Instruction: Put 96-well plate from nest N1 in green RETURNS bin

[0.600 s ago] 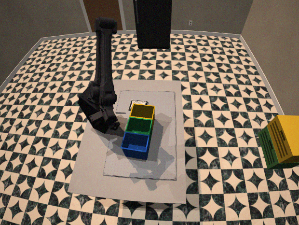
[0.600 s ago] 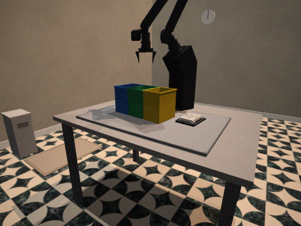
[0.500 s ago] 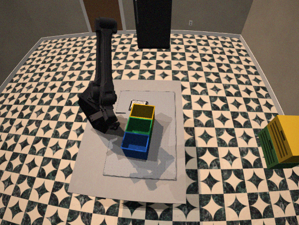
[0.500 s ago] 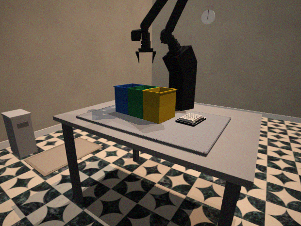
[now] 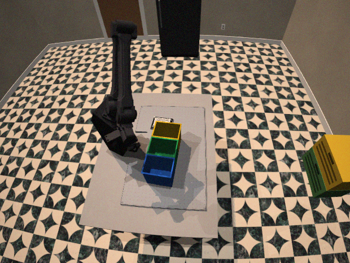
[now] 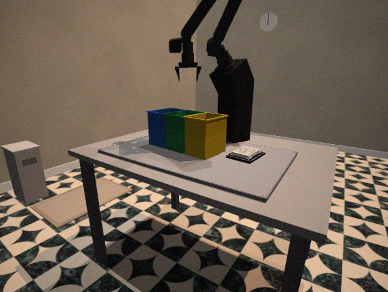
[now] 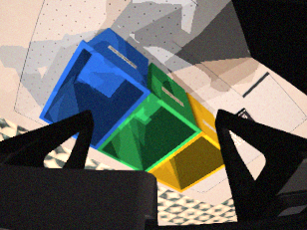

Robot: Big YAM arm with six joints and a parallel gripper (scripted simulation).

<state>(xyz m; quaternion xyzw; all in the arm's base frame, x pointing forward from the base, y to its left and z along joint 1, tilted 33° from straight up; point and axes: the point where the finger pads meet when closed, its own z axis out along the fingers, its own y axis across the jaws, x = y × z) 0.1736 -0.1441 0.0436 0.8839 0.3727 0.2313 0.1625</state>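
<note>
Now: hand 40 mm short of the white 96-well plate, 410 mm to the right of it and 320 mm above it. Also, from my hand: green bin 130 mm ahead, 110 mm to the left, 250 mm below; then yellow bin 130 mm ahead, 240 mm to the left, 250 mm below; then blue bin 140 mm ahead, 20 mm to the right, 250 mm below.
</note>
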